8 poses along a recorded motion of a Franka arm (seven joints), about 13 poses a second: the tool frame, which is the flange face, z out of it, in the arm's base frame.
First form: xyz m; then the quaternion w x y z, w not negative.
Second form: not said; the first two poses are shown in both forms.
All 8 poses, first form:
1: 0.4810, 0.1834, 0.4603, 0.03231, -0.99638, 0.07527, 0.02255
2: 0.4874, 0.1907, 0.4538, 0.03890, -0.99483, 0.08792, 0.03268
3: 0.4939, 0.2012, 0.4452, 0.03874, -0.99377, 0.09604, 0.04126
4: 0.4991, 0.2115, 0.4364, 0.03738, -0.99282, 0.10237, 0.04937
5: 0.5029, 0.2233, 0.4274, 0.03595, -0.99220, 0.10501, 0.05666
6: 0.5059, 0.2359, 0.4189, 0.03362, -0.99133, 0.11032, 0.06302
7: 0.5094, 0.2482, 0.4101, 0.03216, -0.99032, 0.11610, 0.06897
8: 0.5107, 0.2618, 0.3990, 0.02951, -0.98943, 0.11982, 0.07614
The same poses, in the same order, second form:
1: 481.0, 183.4, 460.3, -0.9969, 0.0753, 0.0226, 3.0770
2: 487.4, 190.7, 453.8, -0.9956, 0.0880, 0.0327, 3.0638
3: 493.9, 201.2, 445.2, -0.9945, 0.0961, 0.0413, 3.0641
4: 499.1, 211.5, 436.4, -0.9935, 0.1024, 0.0494, 3.0668
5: 502.9, 223.3, 427.4, -0.9928, 0.1051, 0.0567, 3.0697
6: 505.9, 235.9, 418.9, -0.9919, 0.1104, 0.0631, 3.0743
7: 509.4, 248.2, 410.1, -0.9908, 0.1162, 0.0690, 3.0773
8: 510.7, 261.8, 399.0, -0.9899, 0.1199, 0.0762, 3.0826
